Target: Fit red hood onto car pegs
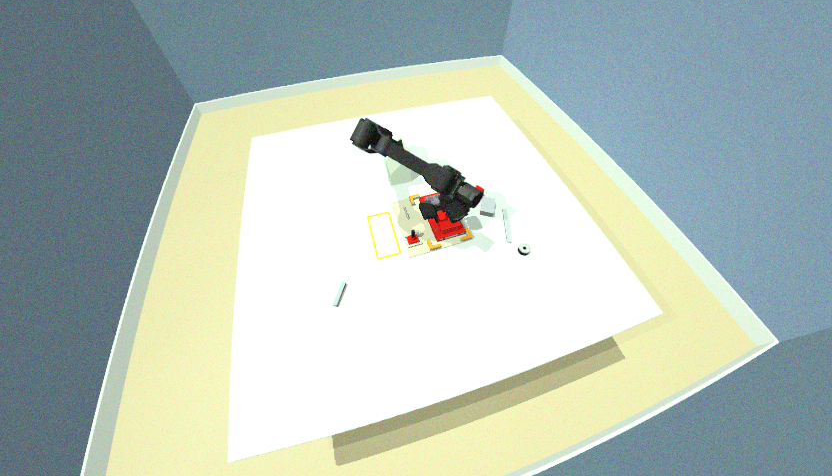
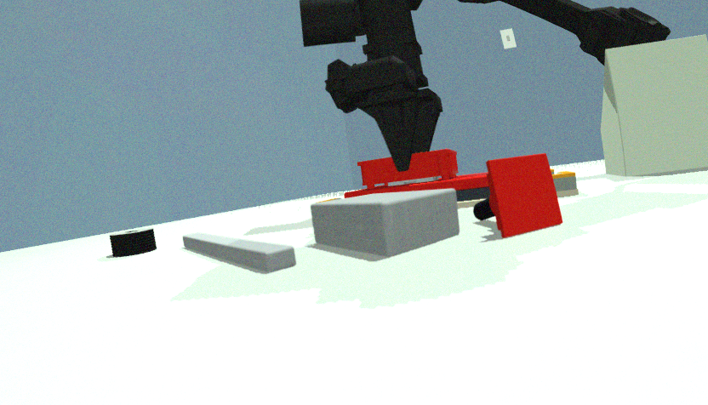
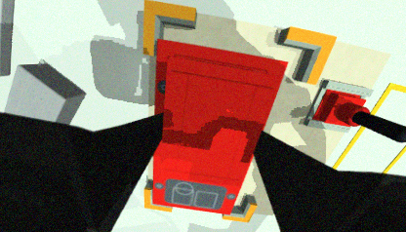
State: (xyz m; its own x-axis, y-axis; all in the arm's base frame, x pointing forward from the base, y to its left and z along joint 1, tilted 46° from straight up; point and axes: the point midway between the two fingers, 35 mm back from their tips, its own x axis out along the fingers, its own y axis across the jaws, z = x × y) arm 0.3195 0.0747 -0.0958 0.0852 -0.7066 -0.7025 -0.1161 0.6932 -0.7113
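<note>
The red hood is 10 mm above my gripper tip. From my gripper tip the other things lie so: black wheel: 160 mm ahead, 240 mm to the left, 30 mm below; grey engine block: 10 mm below; grey bar: 40 mm ahead, 220 mm to the left, 30 mm below.
</note>
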